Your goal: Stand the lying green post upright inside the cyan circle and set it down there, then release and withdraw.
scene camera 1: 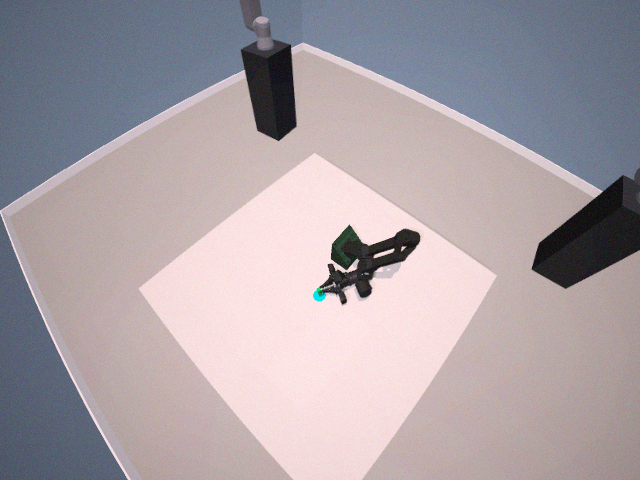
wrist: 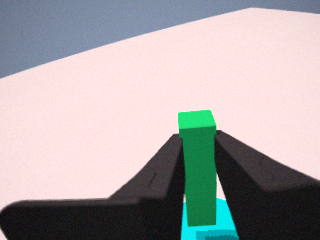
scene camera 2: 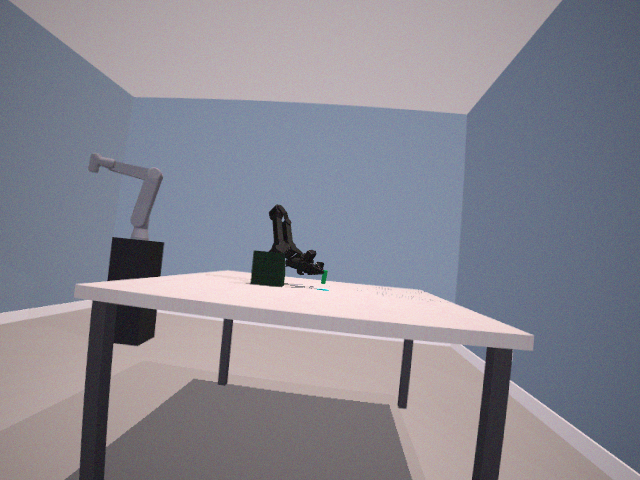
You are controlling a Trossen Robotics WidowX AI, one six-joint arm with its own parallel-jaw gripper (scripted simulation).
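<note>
My gripper [wrist: 197, 140] holds a green post [wrist: 197, 129], and so I carry the post in my gripper.
</note>
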